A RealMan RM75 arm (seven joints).
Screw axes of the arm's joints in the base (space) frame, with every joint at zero. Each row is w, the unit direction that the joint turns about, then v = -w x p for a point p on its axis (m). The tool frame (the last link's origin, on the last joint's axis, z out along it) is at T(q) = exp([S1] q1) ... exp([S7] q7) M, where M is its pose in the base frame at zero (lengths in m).
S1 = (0, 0, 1, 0, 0, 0)
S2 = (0, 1, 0, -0.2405, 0, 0)
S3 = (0, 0, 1, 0, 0, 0)
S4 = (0, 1, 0, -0.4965, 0, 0)
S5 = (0, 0, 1, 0, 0, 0)
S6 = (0, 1, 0, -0.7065, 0, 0)
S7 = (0, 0, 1, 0, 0, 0)
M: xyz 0 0 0.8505 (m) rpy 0 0 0 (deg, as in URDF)
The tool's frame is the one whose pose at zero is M.
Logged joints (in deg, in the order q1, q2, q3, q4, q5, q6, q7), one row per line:
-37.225 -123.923 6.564 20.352 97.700 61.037 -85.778
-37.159 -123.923 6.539 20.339 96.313 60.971 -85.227
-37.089 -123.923 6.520 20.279 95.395 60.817 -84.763
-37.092 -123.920 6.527 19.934 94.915 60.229 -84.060
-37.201 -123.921 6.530 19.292 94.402 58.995 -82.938
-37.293 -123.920 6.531 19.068 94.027 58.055 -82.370
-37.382 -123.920 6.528 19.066 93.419 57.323 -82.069
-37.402 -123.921 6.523 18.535 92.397 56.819 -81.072
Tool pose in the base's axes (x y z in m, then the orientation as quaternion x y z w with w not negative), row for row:
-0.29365 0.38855 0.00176 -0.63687 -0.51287 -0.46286 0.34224
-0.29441 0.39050 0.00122 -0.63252 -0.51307 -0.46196 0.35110
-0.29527 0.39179 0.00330 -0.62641 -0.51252 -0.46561 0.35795
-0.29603 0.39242 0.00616 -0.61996 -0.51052 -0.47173 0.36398
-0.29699 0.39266 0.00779 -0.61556 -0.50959 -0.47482 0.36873
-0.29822 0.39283 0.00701 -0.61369 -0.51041 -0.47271 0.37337
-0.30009 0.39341 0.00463 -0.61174 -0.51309 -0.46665 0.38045
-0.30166 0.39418 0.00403 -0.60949 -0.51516 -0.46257 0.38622
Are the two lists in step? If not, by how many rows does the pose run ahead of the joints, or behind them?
The pose runs 2 rows behind the joints: the pose in row i belongs to the joints in row i - 2.
